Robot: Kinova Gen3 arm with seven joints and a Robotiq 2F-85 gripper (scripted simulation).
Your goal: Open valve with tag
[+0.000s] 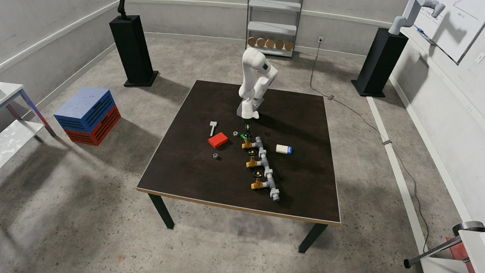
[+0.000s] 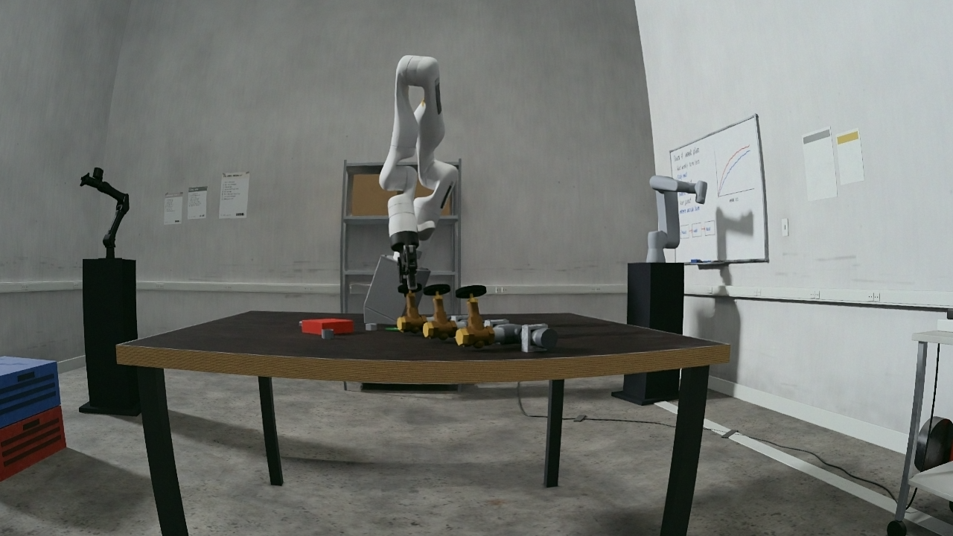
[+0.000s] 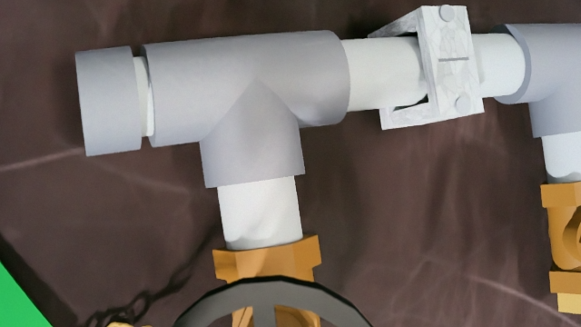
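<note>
Right now my hand is 90 mm past the green tag, 20 mm to the left of it and 110 mm above it. Round my hand: white-and-blue box: 40 mm ahead, 270 mm to the left, 110 mm below; red block: 30 mm behind, 220 mm to the right, 100 mm below; small grey ring: 120 mm ahead, 220 mm to the right, 110 mm below.
</note>
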